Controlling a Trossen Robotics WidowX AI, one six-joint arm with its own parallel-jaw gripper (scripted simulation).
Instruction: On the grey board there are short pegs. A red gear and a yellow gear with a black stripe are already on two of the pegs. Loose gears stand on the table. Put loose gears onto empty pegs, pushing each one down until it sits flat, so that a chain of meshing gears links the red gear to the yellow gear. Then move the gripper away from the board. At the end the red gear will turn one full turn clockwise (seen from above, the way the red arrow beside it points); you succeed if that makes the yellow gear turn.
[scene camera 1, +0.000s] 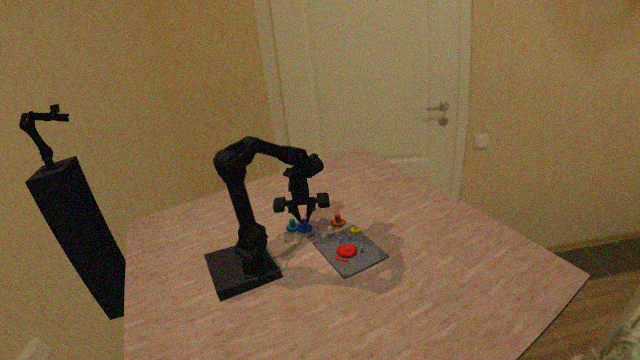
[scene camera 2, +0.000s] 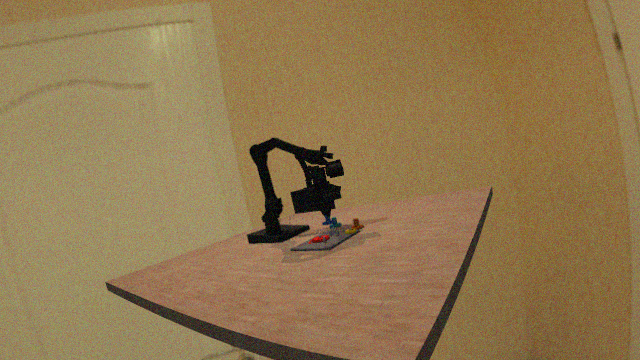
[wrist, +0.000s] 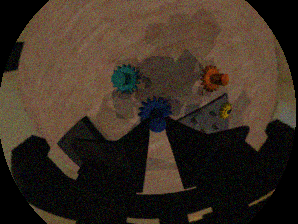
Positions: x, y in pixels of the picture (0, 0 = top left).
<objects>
My gripper (wrist: 156, 120) is 10 cm from the lens. A blue gear (wrist: 155, 111) is 10 cm from the lens.
</objects>
